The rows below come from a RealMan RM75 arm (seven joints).
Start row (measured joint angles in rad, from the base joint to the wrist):
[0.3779, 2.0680, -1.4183, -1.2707, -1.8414, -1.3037, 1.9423]
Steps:
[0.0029, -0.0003, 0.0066, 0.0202, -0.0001, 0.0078, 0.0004]
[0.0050, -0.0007, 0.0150, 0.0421, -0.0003, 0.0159, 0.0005]
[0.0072, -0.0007, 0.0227, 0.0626, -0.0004, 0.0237, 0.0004]
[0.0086, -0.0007, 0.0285, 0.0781, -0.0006, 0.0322, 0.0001]
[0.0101, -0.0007, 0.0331, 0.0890, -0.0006, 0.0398, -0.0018]
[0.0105, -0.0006, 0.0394, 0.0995, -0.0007, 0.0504, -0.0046]
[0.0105, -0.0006, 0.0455, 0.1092, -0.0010, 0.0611, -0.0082]
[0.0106, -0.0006, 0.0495, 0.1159, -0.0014, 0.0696, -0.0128]
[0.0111, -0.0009, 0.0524, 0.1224, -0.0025, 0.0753, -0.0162]
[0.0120, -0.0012, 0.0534, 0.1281, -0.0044, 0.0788, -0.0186]
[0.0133, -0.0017, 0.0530, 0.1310, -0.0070, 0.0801, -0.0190]
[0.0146, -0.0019, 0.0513, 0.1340, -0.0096, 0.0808, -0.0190]
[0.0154, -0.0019, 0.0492, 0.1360, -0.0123, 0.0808, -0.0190]
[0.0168, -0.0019, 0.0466, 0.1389, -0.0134, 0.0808, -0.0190]
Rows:
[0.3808, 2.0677, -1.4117, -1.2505, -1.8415, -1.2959, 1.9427]
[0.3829, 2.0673, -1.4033, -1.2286, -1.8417, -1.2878, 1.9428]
[0.3851, 2.0673, -1.3956, -1.2081, -1.8418, -1.2800, 1.9427]
[0.3865, 2.0673, -1.3898, -1.1926, -1.8420, -1.2715, 1.9424]
[0.3880, 2.0673, -1.3852, -1.1817, -1.8420, -1.2639, 1.9405]
[0.3884, 2.0674, -1.3789, -1.1712, -1.8421, -1.2533, 1.9377]
[0.3884, 2.0674, -1.3728, -1.1615, -1.8424, -1.2426, 1.9341]
[0.3885, 2.0674, -1.3688, -1.1548, -1.8428, -1.2341, 1.9295]
[0.3890, 2.0671, -1.3659, -1.1483, -1.8439, -1.2284, 1.9261]
[0.3899, 2.0668, -1.3649, -1.1426, -1.8458, -1.2249, 1.9237]
[0.3912, 2.0663, -1.3653, -1.1397, -1.8484, -1.2236, 1.9233]
[0.3925, 2.0661, -1.3670, -1.1367, -1.8510, -1.2229, 1.9233]
[0.3933, 2.0661, -1.3691, -1.1347, -1.8537, -1.2229, 1.9233]
[0.3947, 2.0661, -1.3717, -1.1318, -1.8548, -1.2229, 1.9233]

